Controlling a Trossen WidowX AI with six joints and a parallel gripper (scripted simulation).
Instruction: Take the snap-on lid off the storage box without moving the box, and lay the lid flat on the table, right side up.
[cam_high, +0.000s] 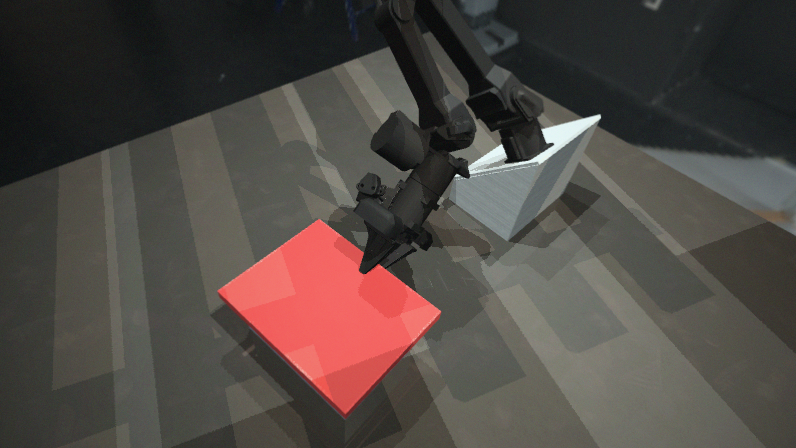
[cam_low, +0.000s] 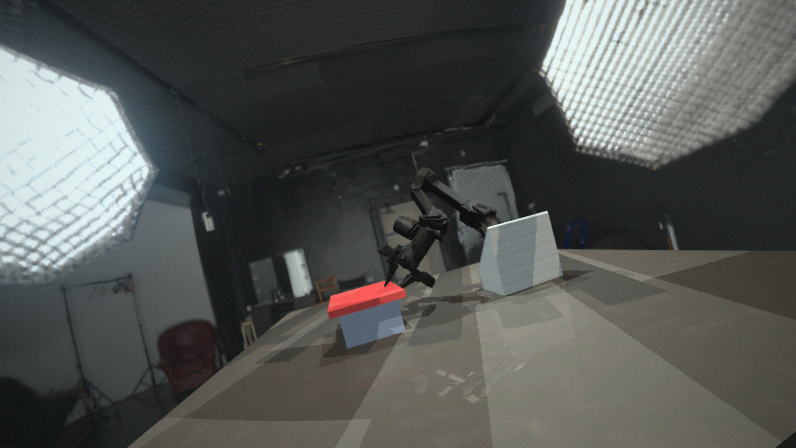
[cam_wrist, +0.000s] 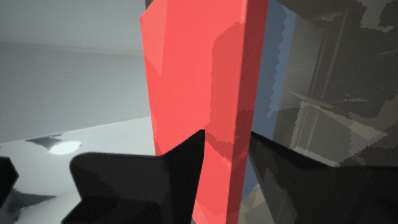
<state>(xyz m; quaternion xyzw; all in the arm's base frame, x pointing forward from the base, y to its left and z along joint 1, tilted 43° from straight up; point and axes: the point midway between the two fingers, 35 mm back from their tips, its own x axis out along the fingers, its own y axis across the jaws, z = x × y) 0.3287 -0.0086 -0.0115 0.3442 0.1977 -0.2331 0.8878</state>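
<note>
My gripper tip is now 7 cm short of the red lid, 2 cm to the right of it and 1 cm below it. Round my gripper tip: storage box 7 cm ahead, 4 cm below, 2 cm to the left.
</note>
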